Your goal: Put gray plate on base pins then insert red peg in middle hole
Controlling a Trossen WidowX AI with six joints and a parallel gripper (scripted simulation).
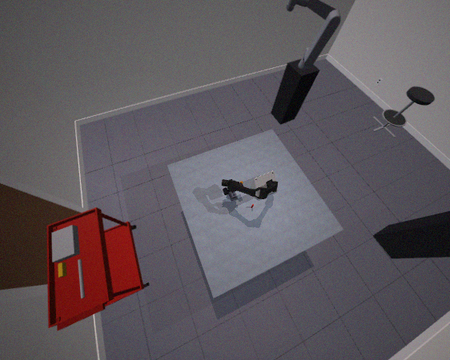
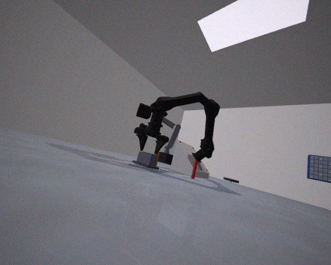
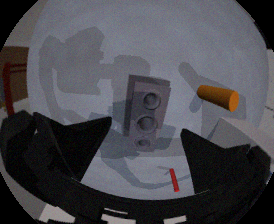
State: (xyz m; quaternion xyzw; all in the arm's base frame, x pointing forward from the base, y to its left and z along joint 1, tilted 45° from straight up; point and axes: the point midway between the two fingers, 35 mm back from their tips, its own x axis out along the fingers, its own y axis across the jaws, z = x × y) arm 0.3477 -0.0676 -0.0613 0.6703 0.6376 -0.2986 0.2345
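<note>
Now: the gray plate 2 cm below my gripper tip. From my gripper tip the other things lie so: dark flat base 5 cm below; orange pin 12 cm behind, 5 cm to the right, 2 cm below; red peg 10 cm behind, 20 cm to the left, 2 cm below.
</note>
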